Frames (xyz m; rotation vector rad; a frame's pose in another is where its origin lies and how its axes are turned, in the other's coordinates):
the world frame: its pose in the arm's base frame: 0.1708 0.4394 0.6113 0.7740 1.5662 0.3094
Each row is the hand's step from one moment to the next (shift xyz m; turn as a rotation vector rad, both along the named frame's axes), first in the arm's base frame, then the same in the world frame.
Working: the arm's base frame: its pose in the world frame: 0.1896 -0.7470 0.0443 -0.7740 -1.5662 -0.3094

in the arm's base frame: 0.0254 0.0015 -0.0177 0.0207 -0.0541 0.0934
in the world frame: 0.0153 -0.0023 0.0268 -0.1059 0.0235 0.0174
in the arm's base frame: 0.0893 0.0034 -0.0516 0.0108 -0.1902 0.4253
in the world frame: 0.0444 -0.0030 0.0931 -0.4490 0.1238 -0.0140
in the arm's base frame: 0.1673 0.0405 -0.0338 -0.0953 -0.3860 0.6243
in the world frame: 0.0563 0.0579 0.1557 -0.7298 0.0708 -0.1009
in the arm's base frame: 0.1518 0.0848 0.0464 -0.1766 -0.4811 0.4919
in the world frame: 0.0219 0.1351 0.1169 -0.6899 -0.1039 -0.1337
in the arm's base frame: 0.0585 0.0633 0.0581 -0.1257 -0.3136 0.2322
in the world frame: -0.0032 0.0992 0.0310 -0.3816 -0.1249 -0.0826
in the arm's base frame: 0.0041 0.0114 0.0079 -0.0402 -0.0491 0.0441
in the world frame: 0.0012 0.0144 -0.0001 -0.0663 -0.0208 -0.0338
